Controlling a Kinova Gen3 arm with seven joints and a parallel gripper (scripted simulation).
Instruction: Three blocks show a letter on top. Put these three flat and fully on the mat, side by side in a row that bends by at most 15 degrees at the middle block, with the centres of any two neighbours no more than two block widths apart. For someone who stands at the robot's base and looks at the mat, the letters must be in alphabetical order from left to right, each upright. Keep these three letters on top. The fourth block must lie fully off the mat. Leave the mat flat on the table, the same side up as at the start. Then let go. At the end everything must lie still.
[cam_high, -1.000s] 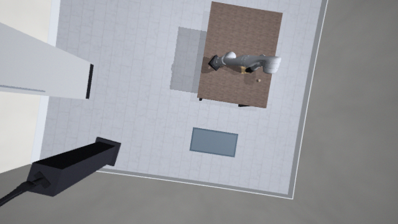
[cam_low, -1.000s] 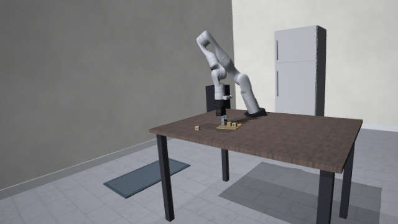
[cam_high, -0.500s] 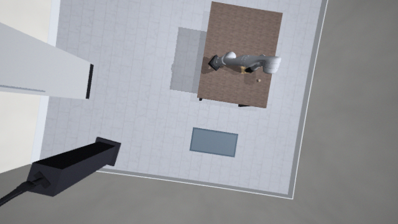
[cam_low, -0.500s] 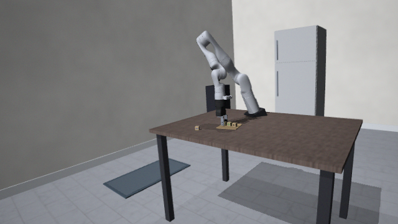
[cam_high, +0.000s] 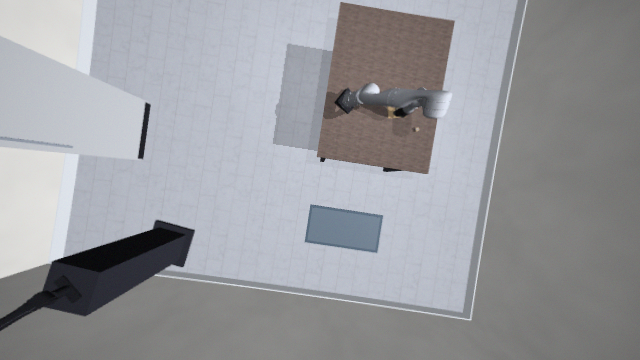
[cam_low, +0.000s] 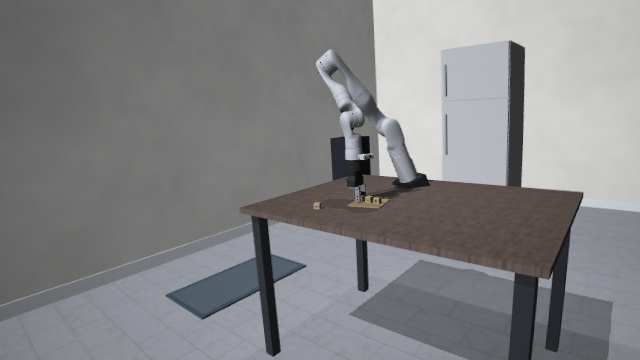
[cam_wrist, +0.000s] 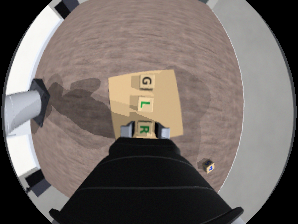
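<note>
My hand is 40 mm to the right of the mat, 20 mm above it and 10 mm past it. Also, from my hand: tan block 190 mm ahead, 70 mm to the right, 10 mm below.
</note>
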